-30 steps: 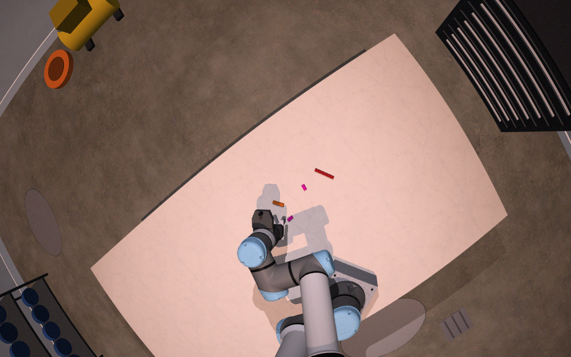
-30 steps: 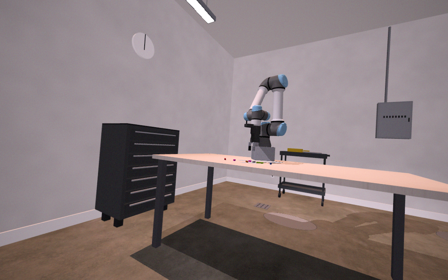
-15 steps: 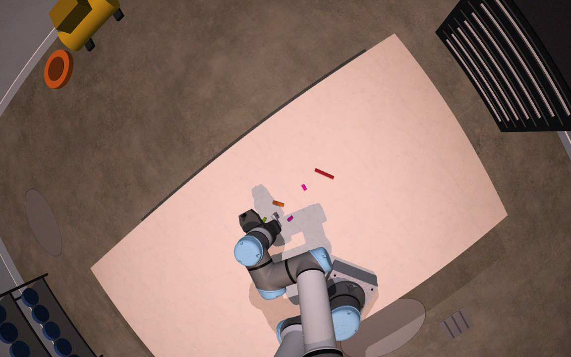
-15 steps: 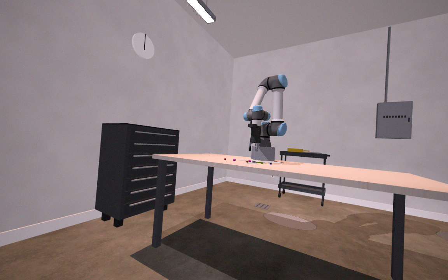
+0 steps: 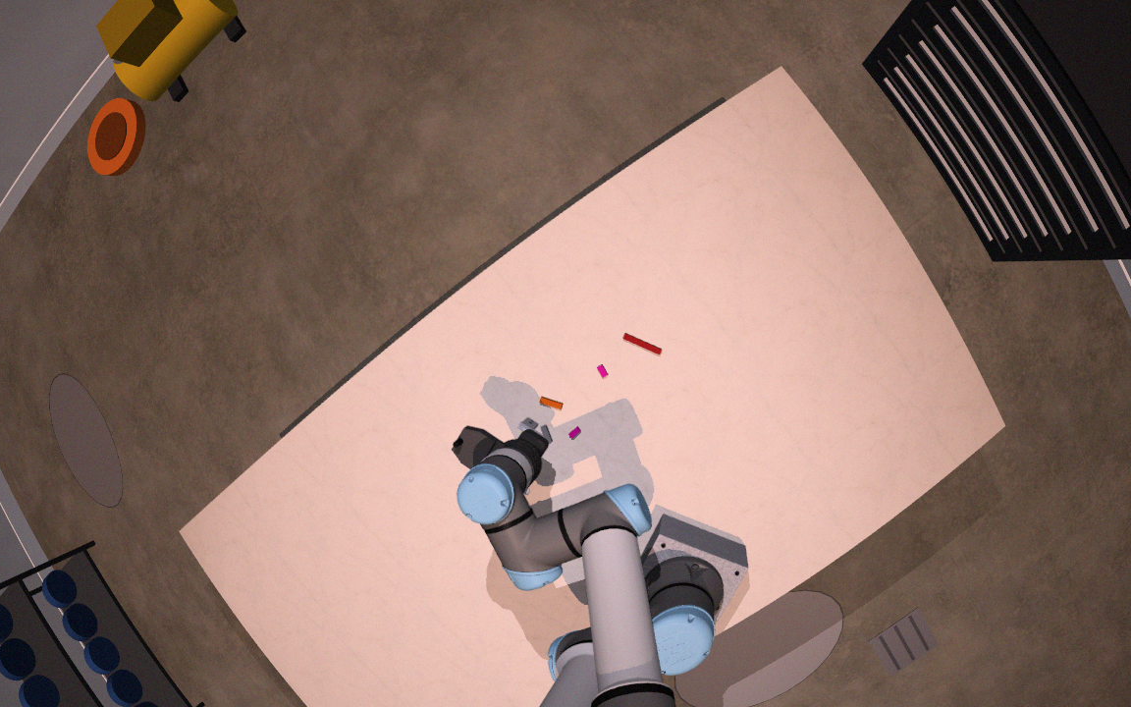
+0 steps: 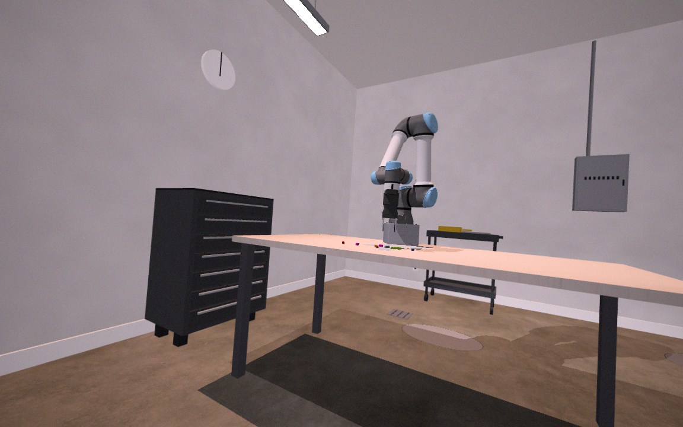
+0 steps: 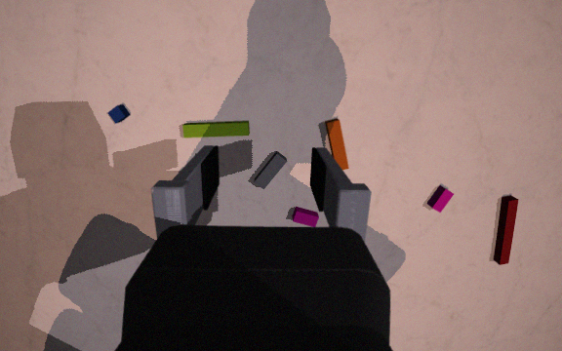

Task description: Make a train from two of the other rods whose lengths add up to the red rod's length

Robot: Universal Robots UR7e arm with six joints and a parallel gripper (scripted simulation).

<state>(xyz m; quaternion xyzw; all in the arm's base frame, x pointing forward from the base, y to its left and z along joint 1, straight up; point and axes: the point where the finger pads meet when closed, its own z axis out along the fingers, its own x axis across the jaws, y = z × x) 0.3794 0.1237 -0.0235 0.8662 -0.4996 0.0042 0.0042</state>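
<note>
My gripper is now 90 mm above the lime rod, 40 mm to the right of it and 10 mm past it. From my hand the other things lie so: blue rod 110 mm to the left, 90 mm below, 40 mm behind; then orange rod 90 mm below, 50 mm to the right, 20 mm ahead; then grey rod 90 mm below, 20 mm to the right, 20 mm behind.
</note>
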